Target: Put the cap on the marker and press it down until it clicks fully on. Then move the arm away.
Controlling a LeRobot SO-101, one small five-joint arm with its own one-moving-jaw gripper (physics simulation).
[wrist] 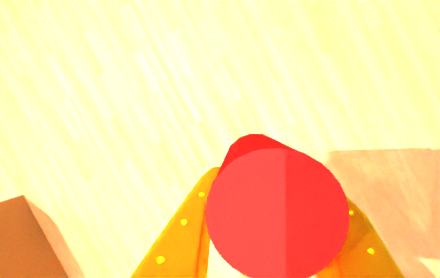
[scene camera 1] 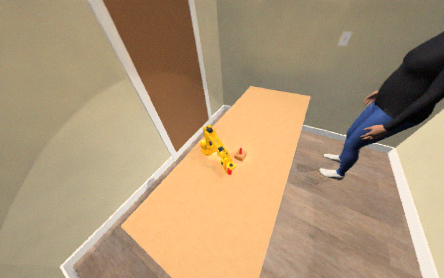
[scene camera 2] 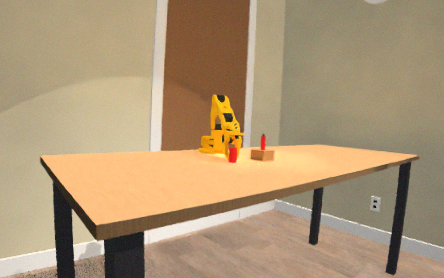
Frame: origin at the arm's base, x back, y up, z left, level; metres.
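Where they show: end effector, tool point: [wrist: 223,179] [scene camera 1: 231,170] [scene camera 2: 236,157]; arm's base, origin of the base link: [scene camera 1: 210,151] [scene camera 2: 214,153].
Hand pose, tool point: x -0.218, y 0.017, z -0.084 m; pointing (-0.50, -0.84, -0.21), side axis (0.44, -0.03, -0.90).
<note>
Each offset is from my tool point to the centre of the thing. Level surfaces: height alone.
The red cap @[dx +0.004, dy +0.008, dz -0.013 m] [scene camera 1: 229,171] [scene camera 2: 232,155] [wrist: 277,215] stands upright on the table, in front of the arm. My gripper [scene camera 1: 230,168] [scene camera 2: 233,147] [wrist: 281,192] is low over it, with one jaw against each side of the cap in the wrist view. It is shut on the cap, whose round top faces the wrist camera. The red marker @[dx -0.003, dy +0.053, dz +0.137 m] [scene camera 1: 240,151] [scene camera 2: 263,142] stands upright with its dark tip up in a brown wooden block @[dx -0.003, dy +0.003, dz +0.137 m] [scene camera 1: 240,156] [scene camera 2: 260,155] [wrist: 25,240], apart from the cap. The marker does not show in the wrist view.
The wooden table @[dy -0.017 m] [scene camera 1: 215,220] [scene camera 2: 150,190] carries the yellow arm [scene camera 1: 214,140] [scene camera 2: 220,117]. In scene camera 1 the block is to the right of the gripper. A person [scene camera 1: 370,120] stands beyond the table's right side. The arm's shadow falls at the right of the wrist view.
</note>
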